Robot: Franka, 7 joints.
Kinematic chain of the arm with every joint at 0, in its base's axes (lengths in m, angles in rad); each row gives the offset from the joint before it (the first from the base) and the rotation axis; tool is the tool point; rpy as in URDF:
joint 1: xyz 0 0 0.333 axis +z
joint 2: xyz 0 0 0 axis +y
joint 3: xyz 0 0 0.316 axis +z
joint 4: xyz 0.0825 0 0 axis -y
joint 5: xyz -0.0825 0 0.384 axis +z
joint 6: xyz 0 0 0 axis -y
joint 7: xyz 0.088 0 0 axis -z
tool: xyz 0 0 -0.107 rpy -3.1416 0 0
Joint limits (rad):
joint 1: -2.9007..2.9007
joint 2: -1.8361..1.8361
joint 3: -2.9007..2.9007
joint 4: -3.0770..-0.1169
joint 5: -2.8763..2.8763
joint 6: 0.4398..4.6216
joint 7: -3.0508..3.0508
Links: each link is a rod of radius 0.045 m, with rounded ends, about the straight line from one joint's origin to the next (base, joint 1, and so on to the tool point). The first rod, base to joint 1, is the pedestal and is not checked.
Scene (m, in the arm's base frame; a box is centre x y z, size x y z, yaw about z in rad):
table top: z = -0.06
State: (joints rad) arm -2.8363 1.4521 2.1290 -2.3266 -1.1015 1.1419 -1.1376
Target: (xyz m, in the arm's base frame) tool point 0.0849 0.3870 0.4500
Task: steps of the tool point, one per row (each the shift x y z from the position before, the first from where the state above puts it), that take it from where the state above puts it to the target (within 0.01 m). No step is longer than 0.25 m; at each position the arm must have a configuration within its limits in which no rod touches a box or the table.
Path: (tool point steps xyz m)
1: 0.1512 0.1024 0.0602
2: 0.0972 0.1728 0.0331
3: 0.0074 0.2066 0.0008
4: -0.0927 0.1868 -0.0322
5: -0.1707 0.1138 -0.0614

